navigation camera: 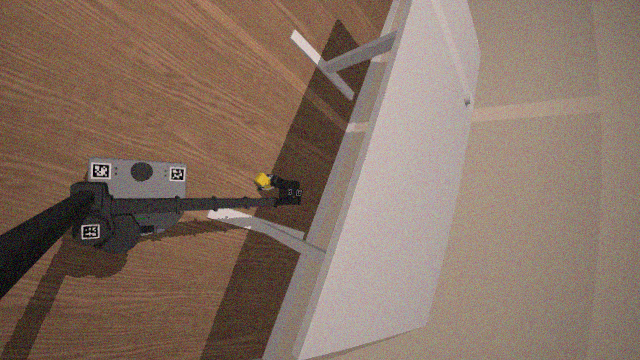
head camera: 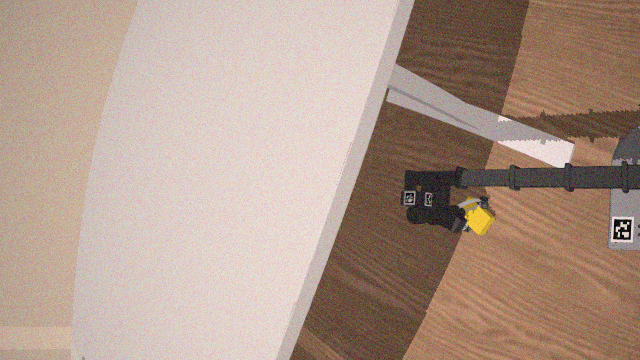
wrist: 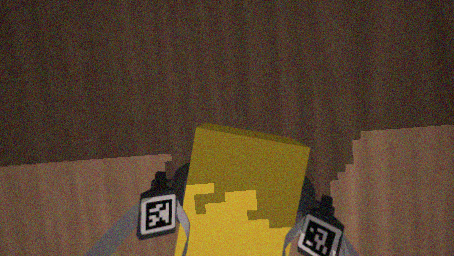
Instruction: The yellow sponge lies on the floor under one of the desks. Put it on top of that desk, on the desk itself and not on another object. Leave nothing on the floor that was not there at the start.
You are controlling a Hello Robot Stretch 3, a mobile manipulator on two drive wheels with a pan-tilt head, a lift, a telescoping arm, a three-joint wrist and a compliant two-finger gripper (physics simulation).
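Places are measured from the robot's base along level axes (x right, y ahead, z up), in millimetres.
Where they show: gripper, between the fingertips: point(navigation camera: 262, 182) point(head camera: 479, 213); robot's base, origin of its link: point(navigation camera: 141, 170).
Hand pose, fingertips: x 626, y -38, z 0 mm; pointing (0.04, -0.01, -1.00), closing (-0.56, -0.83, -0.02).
Things, the pixels of their top centre, and the offset from my fingertips. "spot": a spot on its surface instead. Level surfaces: height alone.
- yellow sponge, centre of its top: point(head camera: 473, 215) point(navigation camera: 265, 181) dx -3, dy +8, dz +49 mm
- white desk, height of its surface: dz +950 mm
- desk leg with its foot, a spot on its surface: point(head camera: 542, 147) point(navigation camera: 226, 214) spot: dx -222, dy -188, dz +25 mm
- leg, a spot on its surface: point(navigation camera: 360, 52) spot: dx +412, dy +874, dz +373 mm
The yellow sponge point(head camera: 481, 221) point(navigation camera: 262, 180) point(wrist: 242, 160) is low, at the floor, by the shadow's edge near the desk's front. My gripper point(head camera: 474, 215) point(navigation camera: 266, 182) point(wrist: 243, 188) is shut on it, with a dark fingertip against each side in the wrist view. The sponge's lower end runs out of the wrist view. Whether its underside touches the floor cannot be told. The white desk point(head camera: 240, 150) point(navigation camera: 400, 175) stands beside the gripper; its top is higher than the gripper, and its front edge passes close to the wrist.
A desk leg with its foot point(head camera: 542, 147) point(navigation camera: 230, 216) lies close along the extended arm point(head camera: 540, 177) point(navigation camera: 200, 204). Another leg point(navigation camera: 360, 52) stands farther along the desk. The robot's base point(head camera: 620, 202) point(navigation camera: 142, 189) is on the floor in front. A beige wall point(navigation camera: 540, 200) is behind the desk.
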